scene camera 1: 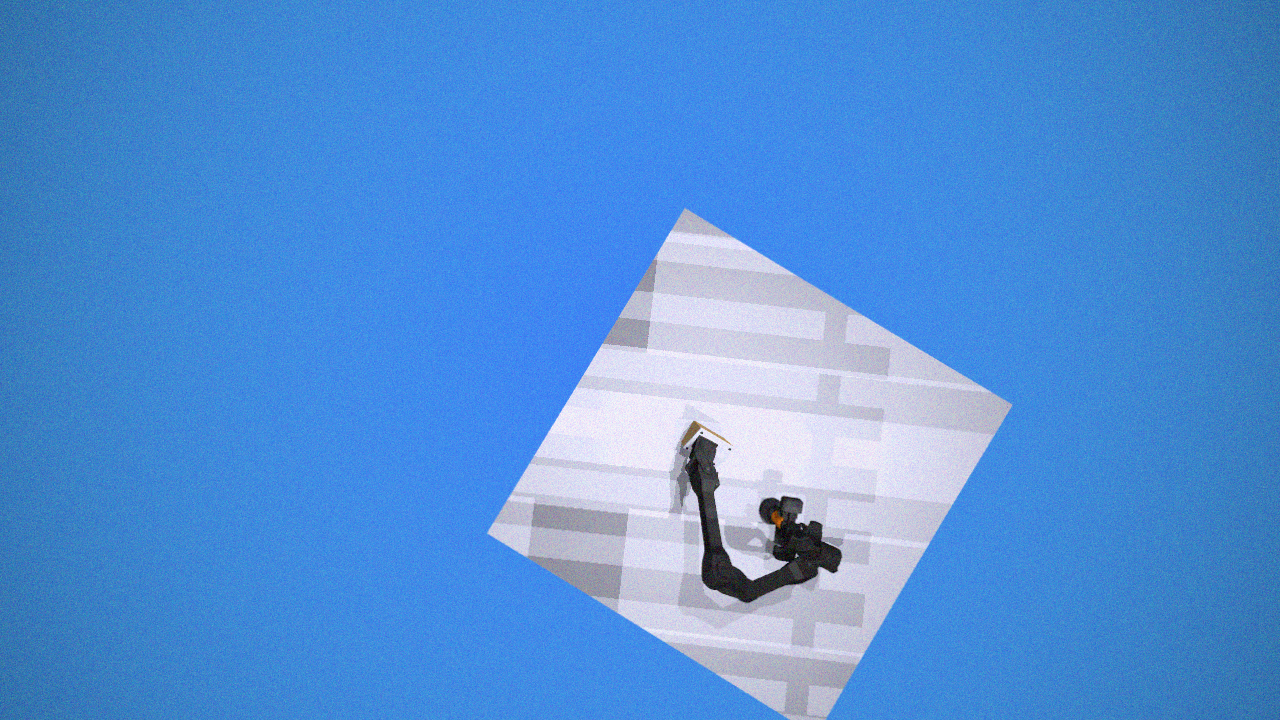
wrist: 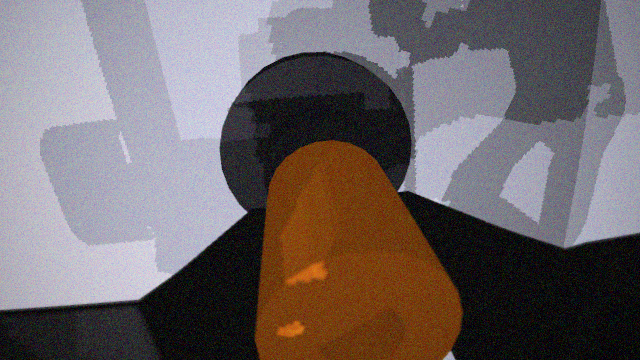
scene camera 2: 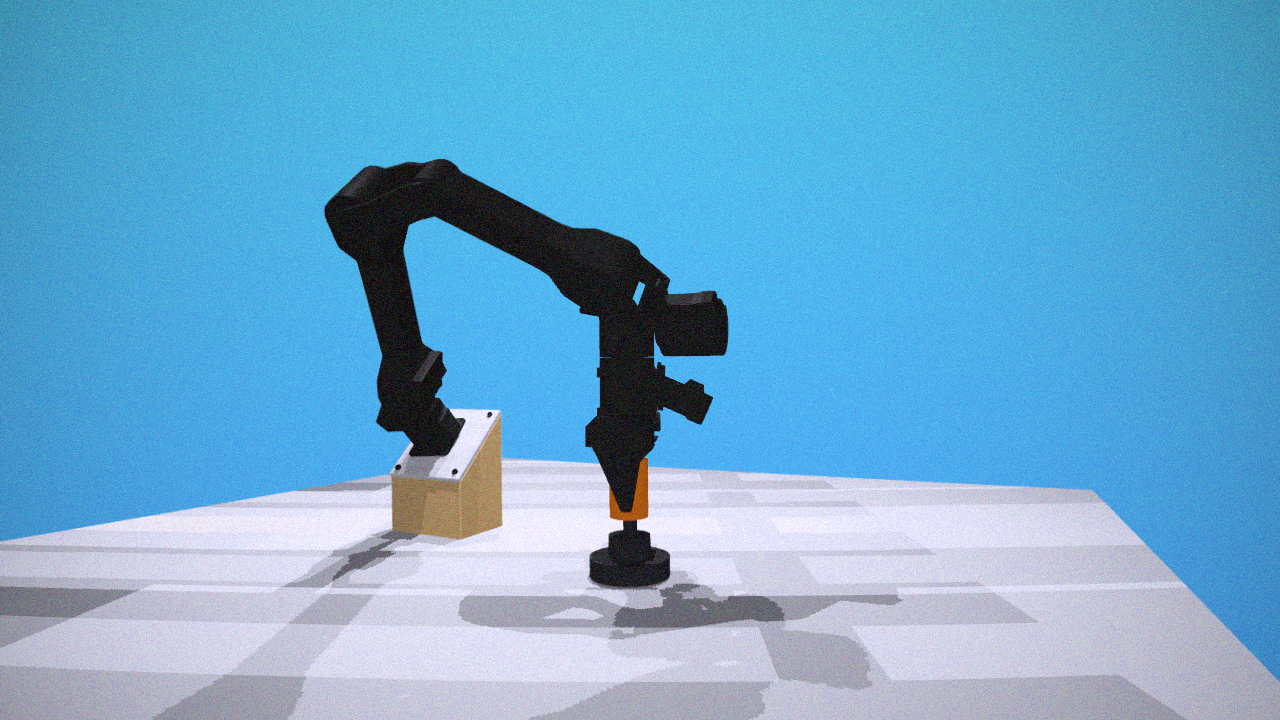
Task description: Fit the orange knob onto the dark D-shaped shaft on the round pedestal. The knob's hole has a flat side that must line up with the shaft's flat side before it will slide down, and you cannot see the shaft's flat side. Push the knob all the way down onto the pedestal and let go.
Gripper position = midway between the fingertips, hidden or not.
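The gripper can be seen in the wrist view (pixel 331 213), in scene camera 2 (pixel 628 507) and in scene camera 1 (pixel 778 517).
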